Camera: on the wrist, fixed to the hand. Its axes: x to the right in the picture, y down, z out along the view.
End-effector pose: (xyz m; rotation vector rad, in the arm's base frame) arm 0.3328 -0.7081 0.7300 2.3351 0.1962 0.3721
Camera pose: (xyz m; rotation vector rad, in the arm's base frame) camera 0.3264 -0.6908 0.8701 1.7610 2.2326 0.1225
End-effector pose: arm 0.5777 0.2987 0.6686 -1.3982 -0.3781 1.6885
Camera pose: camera 0.6388 0.2397 0.5556 -0.7167 -0.4919 0.1429
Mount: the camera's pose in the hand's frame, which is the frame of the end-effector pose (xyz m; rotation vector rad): 0.0274 0.0866 -0.1083 0.4599 0.5156 -1.4965
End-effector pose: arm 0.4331 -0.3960 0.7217 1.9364 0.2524 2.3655
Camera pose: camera 0.3257 -0.4854 0.7426 0.5192 1.6326 1.5923
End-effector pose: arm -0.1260 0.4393 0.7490 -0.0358 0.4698 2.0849
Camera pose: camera -0.2298 0.3844 0.6703 -0.4964 0.8549 0.4567
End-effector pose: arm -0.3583 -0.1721 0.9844 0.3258 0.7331 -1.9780
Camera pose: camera -0.3051 -0.1551 0.8546 -0.4637 -0.6287 2.3875
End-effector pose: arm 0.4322 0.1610 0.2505 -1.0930 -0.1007 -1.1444
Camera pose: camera 0.4635 0.0618 0.1548 -0.1135 -0.8246 -2.5122
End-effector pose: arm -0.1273 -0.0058 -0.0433 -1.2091 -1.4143 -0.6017
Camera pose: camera -0.0010 -0.0622 -0.0143 0.5544 -1.6622 -1.3353
